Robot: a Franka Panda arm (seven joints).
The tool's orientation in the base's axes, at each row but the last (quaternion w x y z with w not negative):
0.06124 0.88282 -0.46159 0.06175
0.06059 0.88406 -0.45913 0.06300
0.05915 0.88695 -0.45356 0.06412
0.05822 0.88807 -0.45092 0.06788
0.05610 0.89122 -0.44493 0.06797
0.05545 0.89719 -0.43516 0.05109
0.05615 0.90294 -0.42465 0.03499
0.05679 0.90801 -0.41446 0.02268
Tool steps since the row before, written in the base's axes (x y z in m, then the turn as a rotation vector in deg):
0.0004 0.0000 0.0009 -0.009 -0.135 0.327
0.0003 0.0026 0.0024 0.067 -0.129 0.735
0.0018 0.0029 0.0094 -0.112 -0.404 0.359
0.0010 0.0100 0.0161 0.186 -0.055 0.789
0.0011 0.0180 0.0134 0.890 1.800 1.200
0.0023 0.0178 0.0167 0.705 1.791 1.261
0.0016 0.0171 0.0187 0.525 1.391 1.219
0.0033 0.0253 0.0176 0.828 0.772 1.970
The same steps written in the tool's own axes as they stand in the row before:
0.0004 -0.0003 -0.0009 0.158 0.101 -0.300
-0.0015 -0.0016 -0.0028 0.265 0.055 -0.699
0.0003 -0.0027 -0.0096 0.317 0.343 -0.294
-0.0046 -0.0060 -0.0174 0.289 -0.085 -0.755
-0.0112 -0.0111 -0.0160 -0.679 -1.741 -1.407
-0.0100 -0.0118 -0.0190 -0.778 -1.587 -1.474
-0.0100 -0.0107 -0.0208 -0.592 -1.198 -1.383
-0.0153 -0.0175 -0.0206 0.137 -0.961 -2.054

